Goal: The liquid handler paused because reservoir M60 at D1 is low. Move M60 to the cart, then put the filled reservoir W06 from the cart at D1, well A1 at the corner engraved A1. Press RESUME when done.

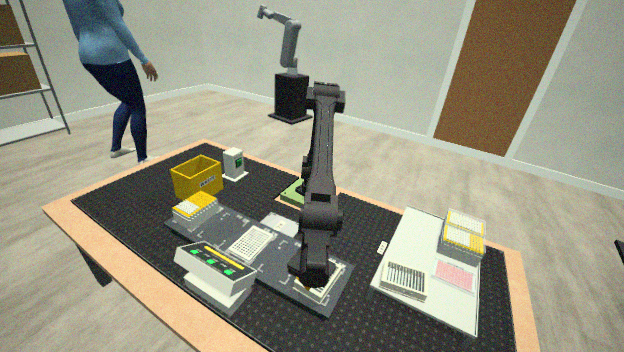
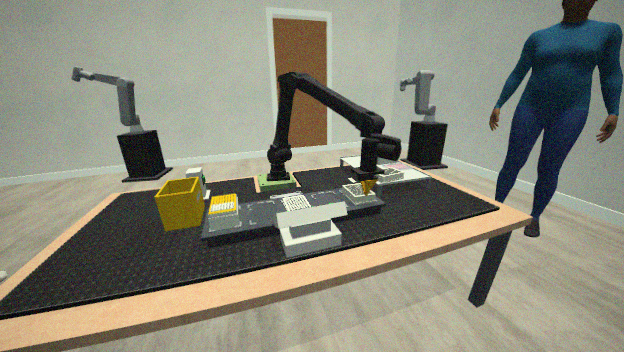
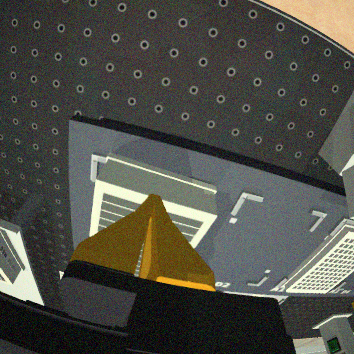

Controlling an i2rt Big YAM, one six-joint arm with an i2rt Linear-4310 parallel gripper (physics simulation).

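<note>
My gripper is shut with nothing between its yellow fingers. It points down over a pale slotted reservoir at the end of the grey deck; whether the tips touch it is unclear. A bracket mark shows beside one corner of it. Another reservoir with dark slots sits on the white cart. Its label is too small to read surely. The control panel has green buttons and a yellow bar.
A pink plate and tip racks stand on the cart. A white well plate and a yellow tip rack stand on the deck. A yellow waste bin is beyond. A person stands off the table.
</note>
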